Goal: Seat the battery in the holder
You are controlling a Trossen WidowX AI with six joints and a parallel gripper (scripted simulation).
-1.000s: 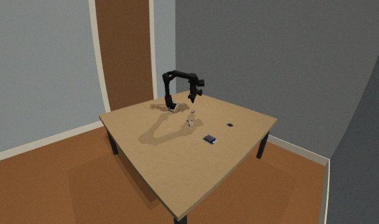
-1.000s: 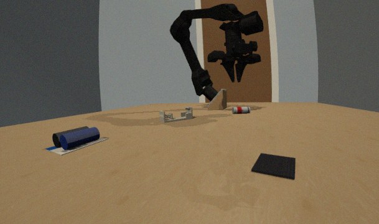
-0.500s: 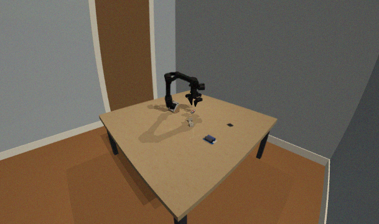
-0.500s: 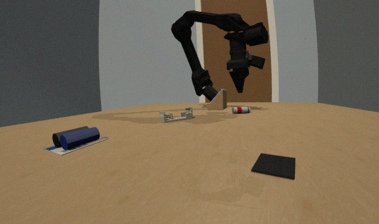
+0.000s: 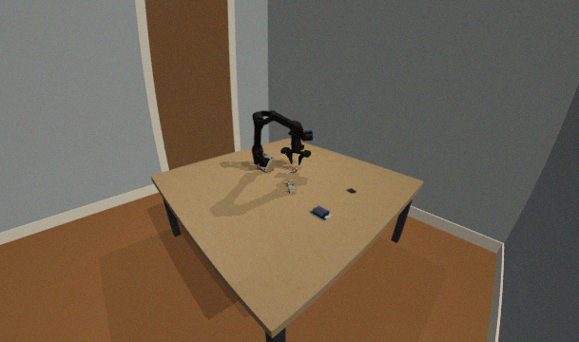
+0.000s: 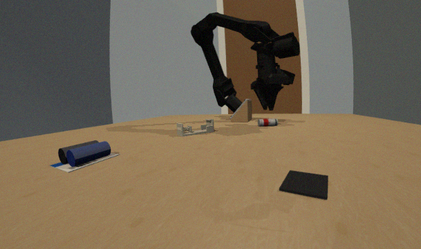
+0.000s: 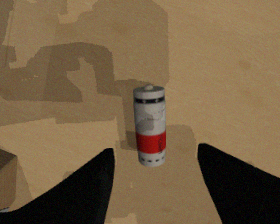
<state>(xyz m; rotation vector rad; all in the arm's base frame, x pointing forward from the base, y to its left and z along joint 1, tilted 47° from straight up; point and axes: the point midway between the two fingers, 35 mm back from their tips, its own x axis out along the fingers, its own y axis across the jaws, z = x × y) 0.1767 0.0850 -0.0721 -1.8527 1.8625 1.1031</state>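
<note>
My gripper tip is now 4 cm above the battery. Round my gripper tip: white card 40 cm ahead, 28 cm to the right, 4 cm below; flat black square 40 cm ahead, 2 cm to the left, 5 cm below.
</note>
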